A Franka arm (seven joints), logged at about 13 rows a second.
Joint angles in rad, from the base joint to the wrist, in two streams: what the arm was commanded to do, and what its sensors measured. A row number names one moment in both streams.
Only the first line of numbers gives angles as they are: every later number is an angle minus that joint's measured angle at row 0.
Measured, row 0:
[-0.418 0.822 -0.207 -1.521 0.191 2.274 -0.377]
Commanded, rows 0 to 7:
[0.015 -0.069 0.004 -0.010 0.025 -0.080 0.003]
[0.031 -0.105 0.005 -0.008 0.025 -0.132 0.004]
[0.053 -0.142 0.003 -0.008 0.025 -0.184 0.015]
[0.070 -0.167 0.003 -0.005 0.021 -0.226 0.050]
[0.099 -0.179 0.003 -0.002 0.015 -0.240 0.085]
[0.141 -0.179 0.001 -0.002 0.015 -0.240 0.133]
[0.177 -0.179 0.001 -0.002 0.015 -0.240 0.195]
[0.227 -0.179 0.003 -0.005 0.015 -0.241 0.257]
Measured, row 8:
[0.149 -0.172 0.012 0.020 0.000 -0.241 0.152]
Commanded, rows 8 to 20:
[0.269 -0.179 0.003 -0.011 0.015 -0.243 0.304]
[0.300 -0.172 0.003 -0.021 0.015 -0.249 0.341]
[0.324 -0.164 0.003 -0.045 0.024 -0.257 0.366]
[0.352 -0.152 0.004 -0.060 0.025 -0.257 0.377]
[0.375 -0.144 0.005 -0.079 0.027 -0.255 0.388]
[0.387 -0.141 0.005 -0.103 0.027 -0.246 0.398]
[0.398 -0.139 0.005 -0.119 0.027 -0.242 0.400]
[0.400 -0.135 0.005 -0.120 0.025 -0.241 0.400]
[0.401 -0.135 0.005 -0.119 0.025 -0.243 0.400]
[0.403 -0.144 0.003 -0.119 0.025 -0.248 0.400]
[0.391 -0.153 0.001 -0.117 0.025 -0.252 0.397]
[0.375 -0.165 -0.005 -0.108 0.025 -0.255 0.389]
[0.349 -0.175 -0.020 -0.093 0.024 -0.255 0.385]
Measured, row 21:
[0.386 -0.131 -0.002 -0.098 0.000 -0.246 0.388]
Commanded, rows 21 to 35:
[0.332 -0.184 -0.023 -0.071 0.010 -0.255 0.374]
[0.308 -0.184 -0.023 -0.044 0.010 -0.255 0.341]
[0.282 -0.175 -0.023 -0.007 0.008 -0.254 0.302]
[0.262 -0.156 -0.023 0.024 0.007 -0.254 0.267]
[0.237 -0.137 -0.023 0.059 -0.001 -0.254 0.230]
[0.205 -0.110 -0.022 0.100 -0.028 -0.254 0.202]
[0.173 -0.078 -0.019 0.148 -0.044 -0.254 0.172]
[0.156 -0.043 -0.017 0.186 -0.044 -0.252 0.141]
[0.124 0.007 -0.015 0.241 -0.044 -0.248 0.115]
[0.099 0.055 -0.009 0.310 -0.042 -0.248 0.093]
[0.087 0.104 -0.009 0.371 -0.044 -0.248 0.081]
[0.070 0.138 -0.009 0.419 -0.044 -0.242 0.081]
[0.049 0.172 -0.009 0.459 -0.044 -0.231 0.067]
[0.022 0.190 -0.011 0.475 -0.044 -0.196 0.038]
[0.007 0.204 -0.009 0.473 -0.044 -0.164 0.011]
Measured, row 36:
[0.055 0.142 -0.026 0.387 -0.021 -0.186 0.053]
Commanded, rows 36 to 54:
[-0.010 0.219 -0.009 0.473 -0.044 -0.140 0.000]
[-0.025 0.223 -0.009 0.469 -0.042 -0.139 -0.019]
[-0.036 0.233 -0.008 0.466 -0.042 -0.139 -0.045]
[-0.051 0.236 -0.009 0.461 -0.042 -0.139 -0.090]
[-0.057 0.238 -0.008 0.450 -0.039 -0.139 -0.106]
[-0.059 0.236 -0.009 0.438 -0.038 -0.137 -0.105]
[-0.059 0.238 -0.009 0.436 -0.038 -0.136 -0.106]
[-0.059 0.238 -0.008 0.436 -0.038 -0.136 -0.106]
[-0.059 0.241 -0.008 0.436 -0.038 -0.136 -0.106]
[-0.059 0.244 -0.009 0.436 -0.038 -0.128 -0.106]
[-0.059 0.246 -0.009 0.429 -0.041 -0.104 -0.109]
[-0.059 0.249 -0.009 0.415 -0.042 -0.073 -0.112]
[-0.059 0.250 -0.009 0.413 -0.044 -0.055 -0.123]
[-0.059 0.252 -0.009 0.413 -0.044 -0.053 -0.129]
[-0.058 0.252 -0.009 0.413 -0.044 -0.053 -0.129]
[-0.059 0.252 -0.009 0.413 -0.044 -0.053 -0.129]
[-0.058 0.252 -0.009 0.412 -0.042 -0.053 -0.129]
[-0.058 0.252 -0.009 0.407 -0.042 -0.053 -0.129]
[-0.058 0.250 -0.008 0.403 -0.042 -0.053 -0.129]
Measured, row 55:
[-0.051 0.243 -0.015 0.414 -0.022 -0.074 -0.126]
